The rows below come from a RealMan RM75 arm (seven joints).
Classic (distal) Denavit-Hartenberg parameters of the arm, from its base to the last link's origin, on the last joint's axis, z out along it. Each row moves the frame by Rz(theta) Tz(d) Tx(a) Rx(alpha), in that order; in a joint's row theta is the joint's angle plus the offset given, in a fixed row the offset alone. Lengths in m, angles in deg.
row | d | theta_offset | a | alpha
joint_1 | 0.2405 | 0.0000 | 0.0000 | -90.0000
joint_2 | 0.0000 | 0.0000 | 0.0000 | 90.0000
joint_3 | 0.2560 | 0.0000 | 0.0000 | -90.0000
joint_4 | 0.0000 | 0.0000 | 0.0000 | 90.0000
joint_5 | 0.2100 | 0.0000 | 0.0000 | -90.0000
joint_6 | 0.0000 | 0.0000 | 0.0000 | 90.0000
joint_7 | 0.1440 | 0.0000 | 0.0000 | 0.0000
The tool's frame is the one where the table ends.
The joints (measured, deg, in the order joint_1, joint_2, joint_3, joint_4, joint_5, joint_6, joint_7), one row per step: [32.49 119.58 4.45 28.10 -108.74 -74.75 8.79]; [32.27 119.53 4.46 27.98 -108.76 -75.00 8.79]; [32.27 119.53 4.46 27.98 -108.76 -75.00 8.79]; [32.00 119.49 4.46 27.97 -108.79 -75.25 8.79]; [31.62 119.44 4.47 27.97 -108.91 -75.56 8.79]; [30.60 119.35 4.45 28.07 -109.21 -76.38 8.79]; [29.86 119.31 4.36 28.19 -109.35 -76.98 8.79]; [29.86 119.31 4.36 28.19 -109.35 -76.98 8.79]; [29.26 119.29 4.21 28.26 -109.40 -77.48 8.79]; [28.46 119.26 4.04 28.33 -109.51 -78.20 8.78]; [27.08 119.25 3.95 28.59 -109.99 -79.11 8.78]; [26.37 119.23 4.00 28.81 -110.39 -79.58 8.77]
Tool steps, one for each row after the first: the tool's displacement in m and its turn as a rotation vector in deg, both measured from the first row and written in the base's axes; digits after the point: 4 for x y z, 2 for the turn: [0.0014 -0.0004 0.0010 0.22 0.02 -0.08]; [0.0014 -0.0004 0.0010 0.22 0.02 -0.08]; [0.0026 -0.0013 0.0017 0.37 0.12 -0.20]; [0.0042 -0.0028 0.0024 0.53 0.25 -0.32]; [0.0078 -0.0070 0.0040 0.83 0.68 -0.64]; [0.0102 -0.0104 0.0048 1.00 1.05 -0.89]; [0.0102 -0.0104 0.0048 1.00 1.05 -0.89]; [0.0122 -0.0133 0.0054 1.13 1.33 -1.11]; [0.0148 -0.0172 0.0064 1.35 1.71 -1.35]; [0.0185 -0.0240 0.0071 1.48 2.33 -1.80]; [0.0199 -0.0275 0.0074 1.54 2.70 -1.94]
